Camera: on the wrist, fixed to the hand. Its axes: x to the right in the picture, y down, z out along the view.
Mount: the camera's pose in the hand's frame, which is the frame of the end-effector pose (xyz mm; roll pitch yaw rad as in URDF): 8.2 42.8 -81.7 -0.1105 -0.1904 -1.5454
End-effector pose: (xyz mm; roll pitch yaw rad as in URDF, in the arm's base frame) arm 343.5 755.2 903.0 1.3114 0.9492 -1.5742
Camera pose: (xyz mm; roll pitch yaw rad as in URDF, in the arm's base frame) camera 433.4 733.5 908.2 -1.3698 0.5758 2.1122
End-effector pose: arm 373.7 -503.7 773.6 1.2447 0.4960 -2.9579
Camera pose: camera 376.5 -595.8 782.3 -0.9161 0.8889 1.0837
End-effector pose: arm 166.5 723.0 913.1 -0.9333 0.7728 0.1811
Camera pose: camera 122.5 674.1 847.9 -1.2675 -0.6790 -0.4076
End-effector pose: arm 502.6 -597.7 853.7 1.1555 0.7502 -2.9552
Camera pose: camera 509.6 -690.0 852.6 -1.1180 0.6665 0.9962
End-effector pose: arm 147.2 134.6 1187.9 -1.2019 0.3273 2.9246
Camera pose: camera 174.5 190.8 1119.6 -1.2227 -1.1773 2.4435
